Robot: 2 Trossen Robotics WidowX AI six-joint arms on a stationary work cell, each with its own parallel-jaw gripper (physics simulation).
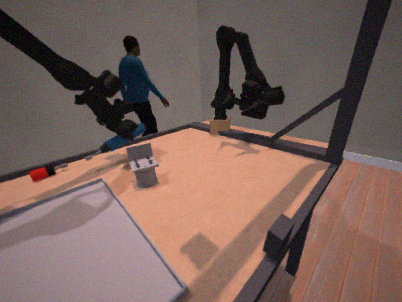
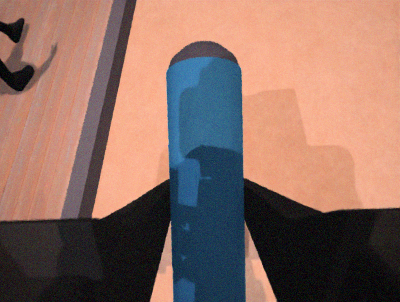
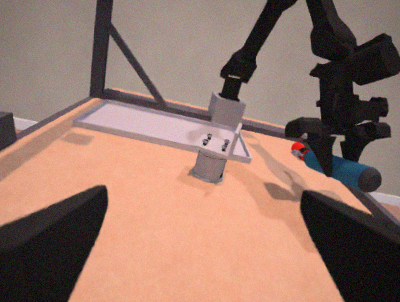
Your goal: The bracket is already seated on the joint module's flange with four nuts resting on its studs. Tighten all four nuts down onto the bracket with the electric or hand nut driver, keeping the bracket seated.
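Where they show: left gripper, fingertip midpoint: [image 1: 129,138] [image 2: 205,184] [image 3: 339,177]; right gripper, fingertip midpoint: [image 1: 230,110] [image 3: 206,197]; left arm's base at its link origin: [image 3: 228,97]; right arm's base at its link origin: [image 1: 220,118].
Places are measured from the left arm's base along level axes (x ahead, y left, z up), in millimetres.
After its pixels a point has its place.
The grey bracket [image 1: 140,151] @(z 3, x 411, y -87 mm) [image 3: 220,145] @(z -21, x 401, y -105 mm) sits on the cylindrical joint module [image 1: 146,178] @(z -58, x 385, y -139 mm) [image 3: 209,166] @(z -55, x 426, y -122 mm), its plate standing up at one edge. Several small dark nuts on studs [image 3: 226,142] @(z -16, x 394, y -93 mm) show on its flat part; how far down they sit cannot be told. My left gripper [image 1: 131,132] @(z -12, x 479, y 104 mm) [image 2: 205,184] @(z -12, x 479, y 104 mm) [image 3: 339,177] @(z -12, x 479, y 104 mm) is shut on the blue electric nut driver [image 1: 120,140] @(z -3, x 433, y 83 mm) [image 2: 205,110] @(z 32, x 509, y 98 mm) [image 3: 345,173] @(z 11, x 509, y 80 mm), holding it tilted above the table beside the bracket. My right gripper [image 3: 206,197] @(z 80, x 724, y -204 mm) is open and empty, away from the bracket. The red hand driver [image 1: 39,174] @(z -66, x 201, y 183 mm) [image 3: 298,148] @(z -63, x 212, y 185 mm) lies near the table edge.
A shallow grey tray [image 1: 75,250] @(z -84, x 187, y -205 mm) [image 3: 145,120] @(z -84, x 151, y -258 mm) lies beside the joint module. Dark frame rails [image 1: 310,192] @(z -87, x 620, y -502 mm) edge the table, with an upright post [image 1: 352,80] @(z 164, x 830, y -518 mm) at one corner. A person in blue [image 1: 134,80] stands beyond the table.
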